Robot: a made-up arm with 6 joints. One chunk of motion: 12 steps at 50 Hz.
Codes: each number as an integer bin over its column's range. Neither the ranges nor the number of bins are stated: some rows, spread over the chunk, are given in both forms.
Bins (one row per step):
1: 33 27 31 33 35 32
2: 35 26 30 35 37 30
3: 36 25 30 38 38 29
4: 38 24 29 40 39 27
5: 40 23 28 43 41 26
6: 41 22 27 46 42 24
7: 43 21 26 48 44 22
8: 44 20 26 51 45 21
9: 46 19 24 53 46 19
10: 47 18 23 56 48 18
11: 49 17 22 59 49 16
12: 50 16 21 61 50 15
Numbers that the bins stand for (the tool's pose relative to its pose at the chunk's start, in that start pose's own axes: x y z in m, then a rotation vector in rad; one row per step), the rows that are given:
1: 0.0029 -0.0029 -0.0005 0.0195 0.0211 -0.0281
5: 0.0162 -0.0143 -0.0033 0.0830 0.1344 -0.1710
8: 0.0238 -0.0229 -0.0052 0.1338 0.2100 -0.2900
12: 0.0352 -0.0343 -0.0100 0.1973 0.3044 -0.4329
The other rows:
2: 0.0067 -0.0057 -0.0014 0.0322 0.0589 -0.0757
3: 0.0086 -0.0086 -0.0014 0.0513 0.0778 -0.0995
4: 0.0124 -0.0114 -0.0024 0.0640 0.0967 -0.1471
6: 0.0181 -0.0171 -0.0043 0.1021 0.1533 -0.2186
7: 0.0219 -0.0200 -0.0052 0.1148 0.1911 -0.2662
9: 0.0276 -0.0257 -0.0071 0.1465 0.2289 -0.3376
10: 0.0295 -0.0286 -0.0081 0.1656 0.2667 -0.3614
11: 0.0333 -0.0314 -0.0090 0.1846 0.2856 -0.4090

